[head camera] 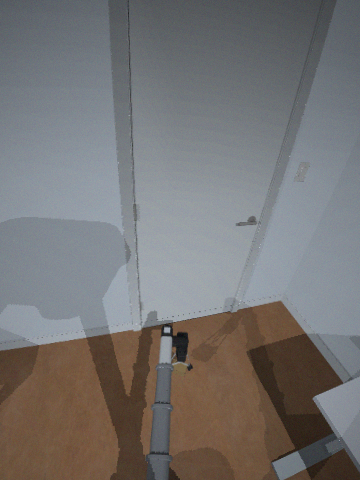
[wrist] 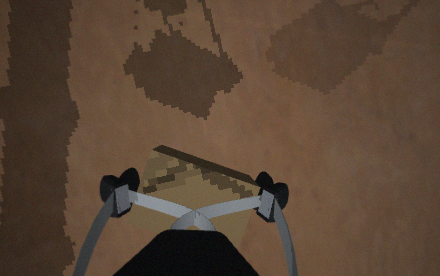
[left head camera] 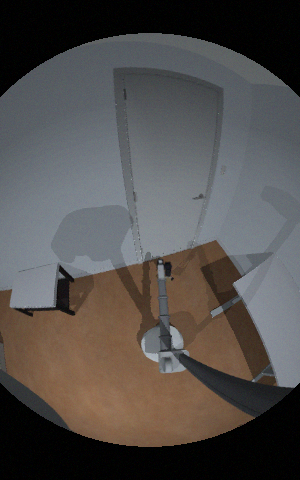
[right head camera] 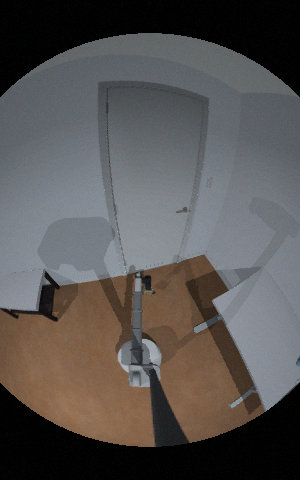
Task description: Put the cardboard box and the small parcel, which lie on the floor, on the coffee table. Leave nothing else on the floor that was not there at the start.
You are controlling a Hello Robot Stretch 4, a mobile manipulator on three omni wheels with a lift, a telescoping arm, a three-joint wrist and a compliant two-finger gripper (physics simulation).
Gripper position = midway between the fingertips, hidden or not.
In view: my gripper point(wrist: 197, 185), a brown parcel point(wrist: 172, 175) and a white coffee table point(left head camera: 38, 288).
